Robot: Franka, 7 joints.
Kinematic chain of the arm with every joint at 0, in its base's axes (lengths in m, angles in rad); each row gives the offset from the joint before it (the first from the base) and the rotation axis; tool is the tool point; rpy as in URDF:
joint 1: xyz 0 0 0.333 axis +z
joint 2: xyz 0 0 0 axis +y
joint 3: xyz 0 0 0.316 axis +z
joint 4: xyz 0.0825 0 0 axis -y
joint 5: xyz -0.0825 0 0.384 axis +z
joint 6: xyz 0 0 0 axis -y
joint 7: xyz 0.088 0 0 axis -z
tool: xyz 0 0 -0.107 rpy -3.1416 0 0
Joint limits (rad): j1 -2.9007..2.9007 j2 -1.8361..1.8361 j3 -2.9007..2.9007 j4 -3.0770..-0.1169 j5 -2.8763..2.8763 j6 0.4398..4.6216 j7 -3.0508..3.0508
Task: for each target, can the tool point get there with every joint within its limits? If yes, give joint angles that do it. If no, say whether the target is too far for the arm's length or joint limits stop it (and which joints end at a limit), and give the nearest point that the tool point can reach.
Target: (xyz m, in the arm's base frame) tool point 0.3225 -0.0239 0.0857
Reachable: yes | joints -1.5259 0.9377 0.9176 -2.7141 2.3455 2.2624 1.8123
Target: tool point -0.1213 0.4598 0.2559
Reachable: yes | joints -2.2553 -0.1860 -2.3076 -2.4470 1.6714 2.1247 -0.5109
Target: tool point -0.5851 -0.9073 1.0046
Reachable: no: too far | nearest point -0.3948 -0.6122 0.7862 | short by 0.414 m
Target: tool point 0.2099 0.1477 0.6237
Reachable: yes | joints 1.0911 -1.0797 -0.5548 -2.5620 1.0803 1.6097 2.0930
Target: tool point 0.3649 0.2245 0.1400
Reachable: yes | joints 1.3669 0.8041 -0.4482 -2.3689 -1.6464 1.1682 1.5769
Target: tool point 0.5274 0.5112 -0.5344
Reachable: no: too far | nearest point 0.4091 0.3965 -0.2770 | short by 0.306 m
